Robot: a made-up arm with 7 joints. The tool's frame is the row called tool. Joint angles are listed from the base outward.
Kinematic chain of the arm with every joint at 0, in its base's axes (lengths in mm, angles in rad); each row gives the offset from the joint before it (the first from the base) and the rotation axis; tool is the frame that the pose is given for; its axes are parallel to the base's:
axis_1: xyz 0 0 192 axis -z
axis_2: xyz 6 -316 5 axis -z
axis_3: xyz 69 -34 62 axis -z
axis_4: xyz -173 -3 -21 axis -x
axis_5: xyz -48 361 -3 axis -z
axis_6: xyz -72 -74 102 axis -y
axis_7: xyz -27 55 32 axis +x
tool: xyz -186 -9 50
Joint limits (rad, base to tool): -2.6..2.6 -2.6..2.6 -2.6..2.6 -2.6..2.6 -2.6..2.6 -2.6..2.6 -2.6..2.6
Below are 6 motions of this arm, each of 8 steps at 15 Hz.
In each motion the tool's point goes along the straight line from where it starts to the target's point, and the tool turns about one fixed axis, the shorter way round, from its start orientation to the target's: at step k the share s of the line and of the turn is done. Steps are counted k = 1, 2, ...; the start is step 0. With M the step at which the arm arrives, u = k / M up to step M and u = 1 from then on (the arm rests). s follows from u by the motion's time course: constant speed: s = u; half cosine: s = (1 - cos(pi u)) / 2; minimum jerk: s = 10 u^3 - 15 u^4 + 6 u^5.
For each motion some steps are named. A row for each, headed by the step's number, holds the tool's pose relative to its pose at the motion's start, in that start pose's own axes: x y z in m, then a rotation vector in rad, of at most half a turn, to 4 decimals.
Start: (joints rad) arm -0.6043 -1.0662 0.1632 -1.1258 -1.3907 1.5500 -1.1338
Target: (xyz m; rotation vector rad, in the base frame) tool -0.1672 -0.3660 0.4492 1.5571 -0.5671 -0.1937
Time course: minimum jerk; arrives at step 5
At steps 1, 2, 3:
1: -0.0074 0.0059 -0.0053 -0.0182 -0.0259 -0.0097
2: -0.0403 0.0326 -0.0293 -0.0997 -0.1421 -0.0533
3: -0.0867 0.0701 -0.0630 -0.2144 -0.3056 -0.1146

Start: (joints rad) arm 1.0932 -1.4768 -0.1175 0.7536 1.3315 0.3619 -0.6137
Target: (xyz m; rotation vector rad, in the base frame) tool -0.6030 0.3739 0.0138 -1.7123 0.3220 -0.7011
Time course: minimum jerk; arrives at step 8
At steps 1, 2, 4, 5, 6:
1: 0.0020 0.0009 0.0038 -0.0116 0.0036 0.0125
2: 0.0130 0.0060 0.0242 -0.0745 0.0231 0.0807
4: 0.0628 0.0290 0.1171 -0.3599 0.1118 0.3898
5: 0.0910 0.0421 0.1698 -0.5217 0.1620 0.5651
6: 0.1125 0.0521 0.2100 -0.6453 0.2004 0.6989

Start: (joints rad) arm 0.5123 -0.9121 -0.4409 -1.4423 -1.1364 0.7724 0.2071
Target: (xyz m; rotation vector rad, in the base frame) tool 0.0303 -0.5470 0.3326 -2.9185 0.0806 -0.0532
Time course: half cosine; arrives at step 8
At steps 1, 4, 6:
1: 0.0080 -0.0053 0.0069 0.0277 -0.0297 -0.0112
4: 0.1053 -0.0690 0.0902 0.3641 -0.3904 -0.1475
6: 0.1798 -0.1178 0.1540 0.6216 -0.6665 -0.2518

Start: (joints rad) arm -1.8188 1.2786 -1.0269 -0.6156 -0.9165 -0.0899 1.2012
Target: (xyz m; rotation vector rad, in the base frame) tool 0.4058 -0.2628 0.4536 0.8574 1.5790 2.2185
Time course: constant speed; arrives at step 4
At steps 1, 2, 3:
1: -0.0011 0.0084 -0.0016 -0.0548 0.0283 -0.0190
2: -0.0023 0.0168 -0.0031 -0.1097 0.0566 -0.0379
3: -0.0034 0.0253 -0.0047 -0.1645 0.0849 -0.0569

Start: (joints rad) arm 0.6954 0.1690 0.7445 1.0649 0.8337 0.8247 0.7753
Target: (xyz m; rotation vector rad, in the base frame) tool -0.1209 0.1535 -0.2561 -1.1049 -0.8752 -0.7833
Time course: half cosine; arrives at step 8
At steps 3, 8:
3: -0.0376 -0.0455 -0.0170 0.1554 -0.1224 0.0073
8: -0.1219 -0.1474 -0.0550 0.5034 -0.3964 0.0235

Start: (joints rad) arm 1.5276 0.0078 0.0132 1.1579 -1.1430 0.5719 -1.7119
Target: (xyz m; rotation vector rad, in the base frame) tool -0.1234 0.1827 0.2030 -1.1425 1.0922 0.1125
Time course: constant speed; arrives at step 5
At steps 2, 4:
2: 0.0525 -0.0496 -0.0423 0.3056 0.0565 0.1579
4: 0.1049 -0.0992 -0.0846 0.6113 0.1131 0.3158

